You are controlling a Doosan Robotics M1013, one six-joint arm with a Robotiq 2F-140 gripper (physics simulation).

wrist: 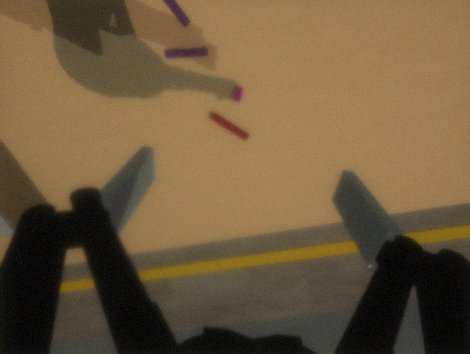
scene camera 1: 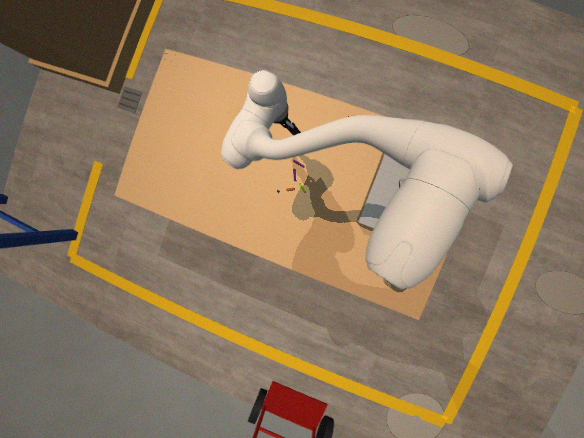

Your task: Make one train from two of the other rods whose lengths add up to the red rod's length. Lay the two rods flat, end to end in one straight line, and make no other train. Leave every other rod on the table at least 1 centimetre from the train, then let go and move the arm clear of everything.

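Frame: origin at the arm's base, x ahead, y left, z up, level; metres.
Seen in the pictures: gripper, fingertip midpoint: (wrist: 246, 174) (scene camera 1: 285, 128).
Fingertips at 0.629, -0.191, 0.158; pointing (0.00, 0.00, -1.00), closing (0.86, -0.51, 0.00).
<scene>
Offsets run from my fingertips to a thing's top centre, as dx, dy, dz. Level surfaces: height alone.
The red rod {-0.040, -0.025, -0.229} (wrist: 229, 126) lies flat on the table in the wrist view, ahead of the fingers; the arm hides it in the scene view. A short magenta rod {-0.006, +0.017, -0.229} (wrist: 238, 93) lies beside it, apart. One purple rod {-0.052, +0.100, -0.229} (scene camera 1: 298, 163) (wrist: 186, 52) lies near a second purple rod {-0.042, +0.159, -0.229} (scene camera 1: 294, 174) (wrist: 178, 12), at an angle and apart. An orange rod {-0.034, +0.235, -0.229} (scene camera 1: 290, 189), a green rod {-0.091, +0.216, -0.229} (scene camera 1: 302, 188) and a tiny blue rod {+0.026, +0.256, -0.229} (scene camera 1: 278, 191) lie separately beyond them. My gripper (scene camera 1: 291, 126) (wrist: 246, 174) is open and empty, high above the table; the arm partly covers it in the scene view.
The wooden table {dz -0.239} (scene camera 1: 200, 165) (wrist: 350, 110) carries a grey base plate (scene camera 1: 391, 172) under the arm. The arm's shadow falls across the rods' area. A yellow floor line (scene camera 1: 200, 322) surrounds the table. A red cart (scene camera 1: 296, 404), a blue frame (scene camera 1: 40, 238) and a dark box (scene camera 1: 60, 35) stand outside.
</scene>
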